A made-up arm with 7 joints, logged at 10 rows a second.
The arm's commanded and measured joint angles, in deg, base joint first. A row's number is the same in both.
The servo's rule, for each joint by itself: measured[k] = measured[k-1] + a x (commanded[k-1-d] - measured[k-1]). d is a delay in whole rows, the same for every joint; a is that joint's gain. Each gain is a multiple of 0.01, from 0.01 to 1. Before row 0 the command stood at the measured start. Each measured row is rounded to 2 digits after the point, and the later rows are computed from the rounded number. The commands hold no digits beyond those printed.
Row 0, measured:
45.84, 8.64, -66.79, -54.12, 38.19, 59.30, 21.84
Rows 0 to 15, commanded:
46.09, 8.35, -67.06, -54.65, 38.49, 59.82, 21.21
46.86, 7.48, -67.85, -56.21, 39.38, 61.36, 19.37
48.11, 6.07, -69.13, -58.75, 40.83, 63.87, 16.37
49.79, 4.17, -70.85, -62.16, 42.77, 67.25, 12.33
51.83, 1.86, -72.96, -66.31, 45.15, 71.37, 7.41
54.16, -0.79, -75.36, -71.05, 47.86, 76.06, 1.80
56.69, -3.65, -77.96, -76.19, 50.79, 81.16, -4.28
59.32, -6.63, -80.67, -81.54, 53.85, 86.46, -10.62
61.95, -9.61, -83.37, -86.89, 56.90, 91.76, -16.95
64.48, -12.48, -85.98, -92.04, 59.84, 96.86, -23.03
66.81, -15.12, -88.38, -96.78, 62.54, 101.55, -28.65
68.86, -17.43, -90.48, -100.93, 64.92, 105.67, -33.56
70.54, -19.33, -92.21, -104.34, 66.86, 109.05, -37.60
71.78, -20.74, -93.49, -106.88, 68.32, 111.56, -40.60
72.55, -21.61, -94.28, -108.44, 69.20, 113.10, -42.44
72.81, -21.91, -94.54, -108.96, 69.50, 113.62, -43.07
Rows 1 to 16, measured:
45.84, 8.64, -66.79, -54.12, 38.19, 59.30, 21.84
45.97, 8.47, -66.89, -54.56, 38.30, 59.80, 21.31
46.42, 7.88, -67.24, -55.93, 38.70, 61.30, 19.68
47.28, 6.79, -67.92, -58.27, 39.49, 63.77, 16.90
48.56, 5.22, -68.97, -61.50, 40.70, 67.11, 13.06
50.23, 3.20, -70.41, -65.49, 42.35, 71.20, 8.31
52.23, 0.81, -72.19, -70.10, 44.39, 75.87, 2.84
54.50, -1.87, -74.27, -75.15, 46.76, 80.95, -3.14
56.96, -4.73, -76.57, -80.45, 49.38, 86.24, -9.42
59.50, -7.66, -79.02, -85.80, 52.16, 91.54, -15.75
62.04, -10.55, -81.53, -90.98, 55.00, 96.65, -21.87
64.47, -13.29, -84.00, -95.79, 57.79, 101.35, -27.57
66.71, -15.77, -86.33, -100.06, 60.43, 105.50, -32.60
68.66, -17.91, -88.45, -103.61, 62.81, 108.91, -36.80
70.25, -19.61, -90.26, -106.32, 64.85, 111.45, -39.99
71.42, -20.81, -91.71, -108.08, 66.46, 113.03, -42.05
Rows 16 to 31, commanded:
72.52, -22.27, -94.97, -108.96, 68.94, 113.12, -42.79
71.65, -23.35, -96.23, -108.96, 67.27, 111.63, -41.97
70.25, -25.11, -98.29, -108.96, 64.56, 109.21, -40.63
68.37, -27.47, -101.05, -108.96, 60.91, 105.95, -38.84
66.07, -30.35, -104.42, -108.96, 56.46, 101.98, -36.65
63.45, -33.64, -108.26, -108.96, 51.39, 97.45, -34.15
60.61, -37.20, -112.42, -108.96, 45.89, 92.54, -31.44
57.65, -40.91, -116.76, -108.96, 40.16, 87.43, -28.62
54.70, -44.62, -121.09, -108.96, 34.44, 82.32, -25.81
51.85, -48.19, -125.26, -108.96, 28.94, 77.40, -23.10
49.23, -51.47, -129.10, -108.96, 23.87, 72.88, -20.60
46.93, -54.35, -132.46, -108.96, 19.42, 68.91, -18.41
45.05, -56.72, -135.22, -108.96, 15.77, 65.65, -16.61
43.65, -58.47, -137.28, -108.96, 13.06, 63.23, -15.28
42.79, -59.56, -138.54, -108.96, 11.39, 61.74, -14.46
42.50, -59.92, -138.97, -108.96, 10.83, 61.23, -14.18
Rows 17 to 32, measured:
72.13, -21.47, -92.73, -108.81, 67.58, 113.60, -42.91
72.33, -21.95, -93.54, -108.93, 68.08, 113.14, -42.81
71.98, -22.79, -94.51, -108.95, 67.78, 111.69, -42.10
71.10, -24.18, -95.87, -108.96, 66.59, 109.31, -40.87
69.71, -26.15, -97.73, -108.96, 64.49, 106.08, -39.16
67.85, -28.67, -100.14, -108.96, 61.52, 102.14, -37.05
65.61, -31.65, -103.06, -108.96, 57.77, 97.64, -34.61
63.06, -34.98, -106.43, -108.96, 53.37, 92.74, -31.95
60.30, -38.54, -110.15, -108.96, 48.48, 87.64, -29.15
57.44, -42.19, -114.09, -108.96, 43.29, 82.53, -26.34
54.59, -45.79, -118.11, -108.96, 37.98, 77.61, -23.62
51.86, -49.20, -122.07, -108.96, 32.76, 73.07, -21.08
49.35, -52.29, -125.81, -108.96, 27.82, 69.08, -18.84
47.16, -54.95, -129.20, -108.96, 23.36, 65.79, -16.97
45.37, -57.06, -132.11, -108.96, 19.55, 63.33, -15.55
44.05, -58.56, -134.42, -108.96, 16.53, 61.80, -14.63

